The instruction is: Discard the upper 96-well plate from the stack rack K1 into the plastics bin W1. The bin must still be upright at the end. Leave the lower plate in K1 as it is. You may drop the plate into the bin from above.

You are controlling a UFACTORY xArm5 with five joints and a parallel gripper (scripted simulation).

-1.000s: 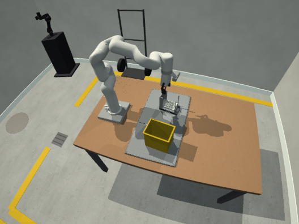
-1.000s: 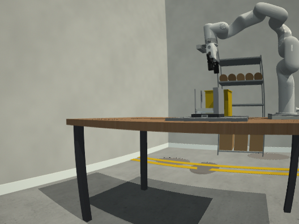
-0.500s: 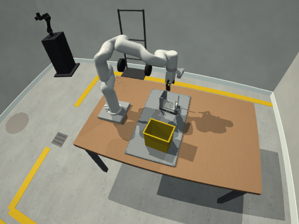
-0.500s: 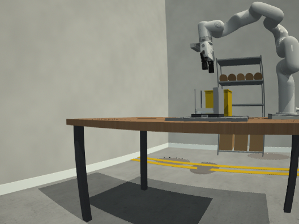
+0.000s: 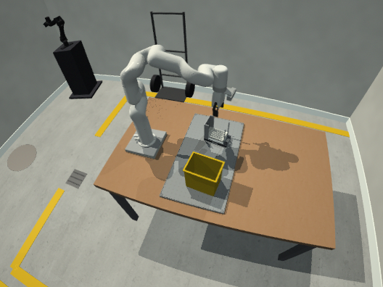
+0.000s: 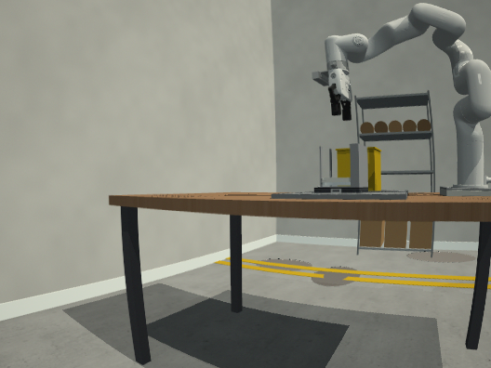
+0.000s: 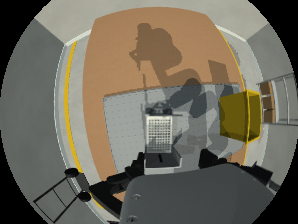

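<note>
Now: hand 21 cm above the white 96-well plate. Also, from my hand: yellow plastics bin 6 cm behind, 34 cm to the right, 17 cm below.
</note>
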